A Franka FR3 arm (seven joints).
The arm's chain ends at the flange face. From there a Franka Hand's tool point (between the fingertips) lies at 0.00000 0.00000 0.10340 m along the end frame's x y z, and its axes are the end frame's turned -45 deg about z.
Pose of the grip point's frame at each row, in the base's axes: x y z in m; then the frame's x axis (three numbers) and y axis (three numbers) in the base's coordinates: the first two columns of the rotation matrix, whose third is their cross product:
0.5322, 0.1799, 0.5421, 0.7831, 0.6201, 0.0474, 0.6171, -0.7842, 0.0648
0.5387, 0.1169, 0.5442, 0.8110, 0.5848, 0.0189, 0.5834, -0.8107, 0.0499
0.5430, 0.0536, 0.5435, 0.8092, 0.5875, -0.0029, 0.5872, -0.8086, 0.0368
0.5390, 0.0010, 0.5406, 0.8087, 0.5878, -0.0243, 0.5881, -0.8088, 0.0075
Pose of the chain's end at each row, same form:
0.5242, 0.1821, 0.6452, 0.9901, -0.1160, 0.0793, -0.1174, -0.9930, 0.0123
0.5341, 0.1199, 0.6475, 0.9860, -0.1597, 0.0486, -0.1609, -0.9868, 0.0219
0.5410, 0.0569, 0.6468, 0.9874, -0.1563, 0.0240, -0.1570, -0.9872, 0.0281
0.5406, 0.0031, 0.6440, 0.9877, -0.1563, -0.0119, -0.1560, -0.9875, 0.0225

